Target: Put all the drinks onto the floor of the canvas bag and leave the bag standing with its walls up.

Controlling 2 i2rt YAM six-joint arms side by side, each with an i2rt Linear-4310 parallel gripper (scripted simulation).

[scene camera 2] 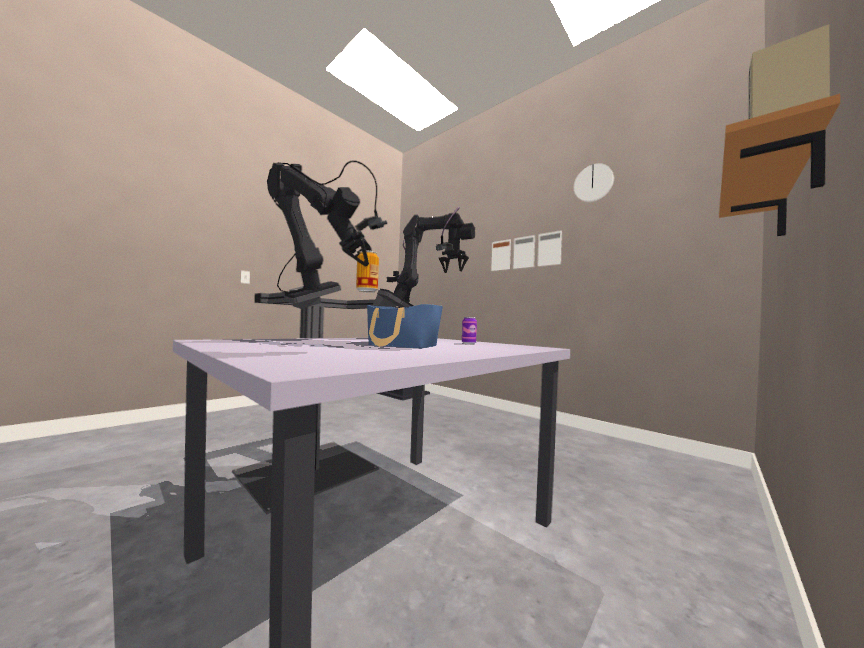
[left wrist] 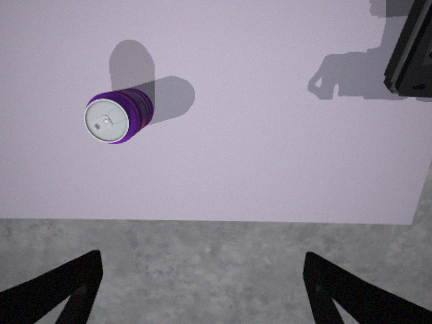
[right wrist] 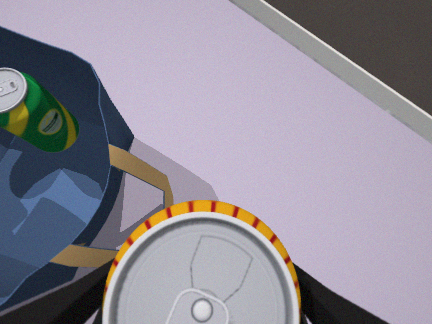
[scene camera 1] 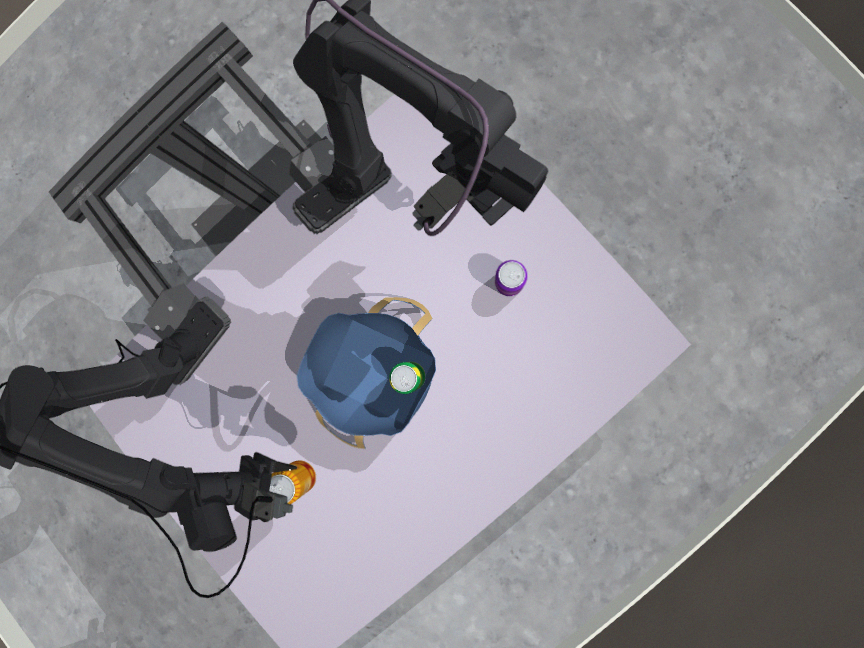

Scene:
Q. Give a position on a blue canvas bag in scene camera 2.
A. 417, 326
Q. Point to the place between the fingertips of my right gripper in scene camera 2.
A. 370, 267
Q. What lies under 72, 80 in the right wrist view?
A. A blue canvas bag.

